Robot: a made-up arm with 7 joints.
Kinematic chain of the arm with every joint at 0, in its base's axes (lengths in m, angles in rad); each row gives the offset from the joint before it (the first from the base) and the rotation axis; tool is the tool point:
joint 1: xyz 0 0.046 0 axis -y
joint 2: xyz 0 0.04 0 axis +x
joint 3: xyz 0 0 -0.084 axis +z
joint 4: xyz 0 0 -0.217 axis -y
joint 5: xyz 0 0 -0.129 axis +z
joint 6: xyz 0 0 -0.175 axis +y
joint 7: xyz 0 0 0 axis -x
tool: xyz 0 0 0
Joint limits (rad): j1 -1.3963..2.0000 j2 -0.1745..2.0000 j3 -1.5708..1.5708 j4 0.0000..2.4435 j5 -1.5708..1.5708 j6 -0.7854..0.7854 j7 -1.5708..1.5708
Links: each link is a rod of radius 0.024 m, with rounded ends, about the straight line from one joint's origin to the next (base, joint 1, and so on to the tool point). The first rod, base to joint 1, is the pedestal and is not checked.
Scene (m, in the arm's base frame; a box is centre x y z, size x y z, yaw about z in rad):
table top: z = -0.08
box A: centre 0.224 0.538 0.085 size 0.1 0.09 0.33 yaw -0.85
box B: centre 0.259 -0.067 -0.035 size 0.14 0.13 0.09 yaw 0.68
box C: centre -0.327 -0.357 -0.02 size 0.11 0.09 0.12 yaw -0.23
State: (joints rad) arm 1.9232 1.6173 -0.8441 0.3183 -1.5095 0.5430 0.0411
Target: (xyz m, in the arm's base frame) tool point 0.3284 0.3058 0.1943
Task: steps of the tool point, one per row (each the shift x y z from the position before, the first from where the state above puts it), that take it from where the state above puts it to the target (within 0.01 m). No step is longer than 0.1 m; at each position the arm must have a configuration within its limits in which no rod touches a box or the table.
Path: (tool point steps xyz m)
1: 0.0155 -0.0309 0.0635
2: 0.0126 -0.0488 0.0575
3: 0.0100 -0.0646 0.0465
4: 0.0077 -0.0769 0.0304
5: 0.0050 -0.0841 0.0107
6: 0.0017 -0.0848 -0.0116
7: -0.0032 -0.0784 -0.0336
8: 0.0520 0.0543 0.0010
9: 0.0659 0.0355 -0.0109
10: 0.0722 0.0130 -0.0167
11: 0.0699 -0.0069 -0.0169

